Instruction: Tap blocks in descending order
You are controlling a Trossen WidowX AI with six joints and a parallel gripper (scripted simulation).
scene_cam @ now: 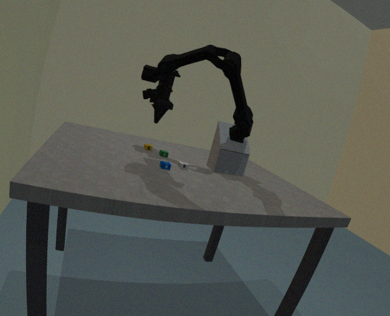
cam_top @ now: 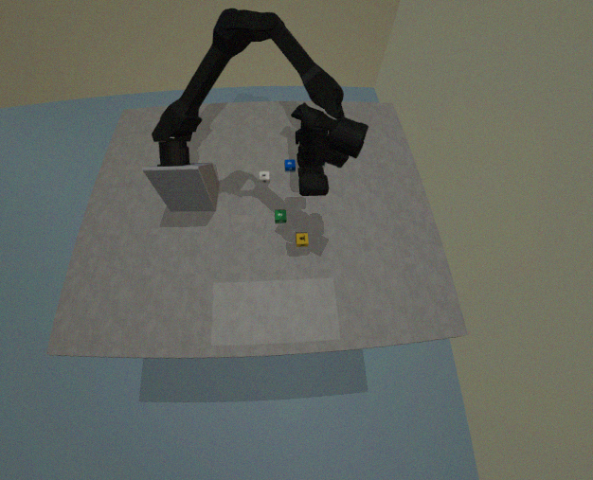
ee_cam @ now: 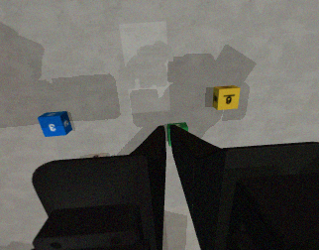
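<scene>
My gripper tip is 160 mm to the right of the blue block, 120 mm above it and 50 mm past it. The rest, counted from my gripper tip: yellow block: 120 mm below, 110 mm to the right, 10 mm behind; white block: 130 mm behind, 120 mm below, 110 mm to the left; green block: 120 mm below, 70 mm behind, 30 mm to the right.
</scene>
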